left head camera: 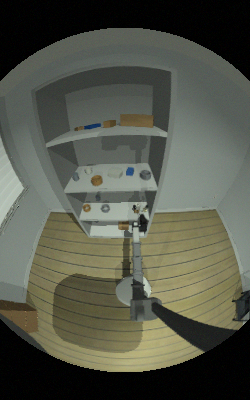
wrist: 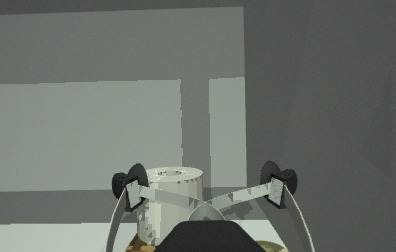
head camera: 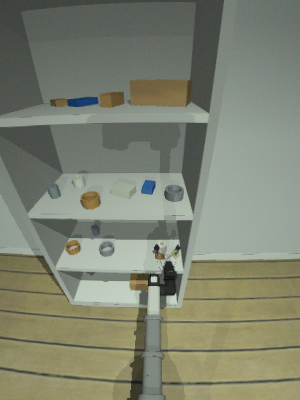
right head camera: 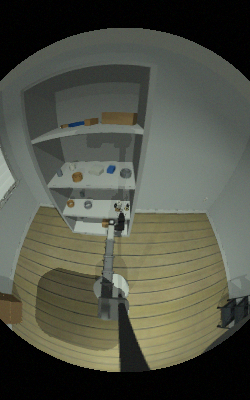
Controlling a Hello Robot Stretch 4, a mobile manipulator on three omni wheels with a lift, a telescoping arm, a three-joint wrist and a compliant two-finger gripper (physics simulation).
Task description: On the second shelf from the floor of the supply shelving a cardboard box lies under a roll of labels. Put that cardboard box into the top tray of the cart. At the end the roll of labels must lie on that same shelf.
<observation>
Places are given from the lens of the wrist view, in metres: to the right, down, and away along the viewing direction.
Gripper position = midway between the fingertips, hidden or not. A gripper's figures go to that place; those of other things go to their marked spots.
my gripper (wrist: 203,177): 0.01, 0.05, 0.25
white roll of labels (wrist: 155,218): -0.04, 0.09, 0.23
supply shelving (wrist: 94,94): -0.25, -0.07, 0.59
The marked spots on the supply shelving and the white roll of labels are 0.44 m apart.
</observation>
